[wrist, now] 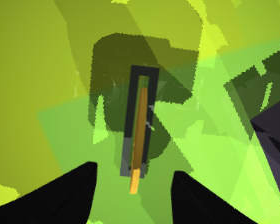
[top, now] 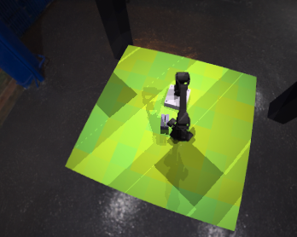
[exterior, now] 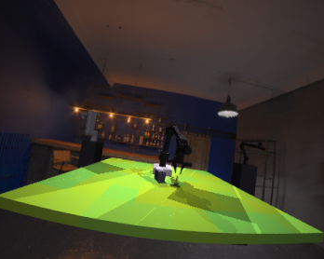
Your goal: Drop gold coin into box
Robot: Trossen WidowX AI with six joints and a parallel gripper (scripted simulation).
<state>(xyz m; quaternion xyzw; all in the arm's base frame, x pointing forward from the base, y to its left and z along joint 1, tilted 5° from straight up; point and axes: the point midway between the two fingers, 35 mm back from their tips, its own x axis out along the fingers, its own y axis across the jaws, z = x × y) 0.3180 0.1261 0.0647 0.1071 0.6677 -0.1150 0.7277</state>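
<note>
Now: gripper tip 5 cm above the gold coin.
</note>
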